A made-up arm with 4 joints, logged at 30 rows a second.
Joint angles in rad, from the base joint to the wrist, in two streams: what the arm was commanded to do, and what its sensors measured. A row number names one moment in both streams.
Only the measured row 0 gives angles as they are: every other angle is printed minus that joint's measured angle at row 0.
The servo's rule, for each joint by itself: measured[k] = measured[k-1] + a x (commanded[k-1-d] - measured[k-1]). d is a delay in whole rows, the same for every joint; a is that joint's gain. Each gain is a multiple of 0.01, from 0.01 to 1. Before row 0 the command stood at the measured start. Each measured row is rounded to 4 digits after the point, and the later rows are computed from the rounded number. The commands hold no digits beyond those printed.
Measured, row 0:
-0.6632, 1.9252, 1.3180, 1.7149
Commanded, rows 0 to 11:
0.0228, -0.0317, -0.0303, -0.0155
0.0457, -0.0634, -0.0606, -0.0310
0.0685, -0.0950, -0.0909, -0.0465
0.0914, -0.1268, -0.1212, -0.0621
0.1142, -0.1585, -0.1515, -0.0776
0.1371, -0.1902, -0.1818, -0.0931
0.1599, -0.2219, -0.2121, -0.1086
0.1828, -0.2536, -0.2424, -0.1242
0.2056, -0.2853, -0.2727, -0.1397
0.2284, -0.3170, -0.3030, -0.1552
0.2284, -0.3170, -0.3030, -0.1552
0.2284, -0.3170, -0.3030, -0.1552
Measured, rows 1 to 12:
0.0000, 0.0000, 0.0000, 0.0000
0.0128, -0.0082, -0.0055, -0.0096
0.0312, -0.0226, -0.0154, -0.0229
0.0521, -0.0414, -0.0290, -0.0375
0.0741, -0.0636, -0.0456, -0.0528
0.0966, -0.0883, -0.0647, -0.0682
0.1193, -0.1148, -0.0858, -0.0836
0.1420, -0.1426, -0.1085, -0.0991
0.1648, -0.1715, -0.1326, -0.1147
0.1876, -0.2011, -0.1578, -0.1302
0.2104, -0.2312, -0.1839, -0.1457
0.2205, -0.2535, -0.2053, -0.1516
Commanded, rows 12 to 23:
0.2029, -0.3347, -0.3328, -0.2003
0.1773, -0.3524, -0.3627, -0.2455
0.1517, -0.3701, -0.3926, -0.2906
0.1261, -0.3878, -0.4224, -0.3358
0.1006, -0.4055, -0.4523, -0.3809
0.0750, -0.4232, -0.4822, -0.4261
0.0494, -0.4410, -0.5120, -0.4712
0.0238, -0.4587, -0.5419, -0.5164
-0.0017, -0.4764, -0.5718, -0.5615
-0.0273, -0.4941, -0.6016, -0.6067
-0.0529, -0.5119, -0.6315, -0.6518
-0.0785, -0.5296, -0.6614, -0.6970
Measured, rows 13 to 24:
0.2249, -0.2700, -0.2229, -0.1538
0.2126, -0.2868, -0.2427, -0.1826
0.1928, -0.3039, -0.2643, -0.2216
0.1698, -0.3211, -0.2874, -0.2644
0.1453, -0.3384, -0.3117, -0.3087
0.1203, -0.3558, -0.3370, -0.3535
0.0949, -0.3733, -0.3631, -0.3985
0.0694, -0.3909, -0.3899, -0.4436
0.0439, -0.4085, -0.4173, -0.4887
0.0184, -0.4262, -0.4451, -0.5338
-0.0072, -0.4439, -0.4733, -0.5790
-0.0328, -0.4616, -0.5018, -0.6241

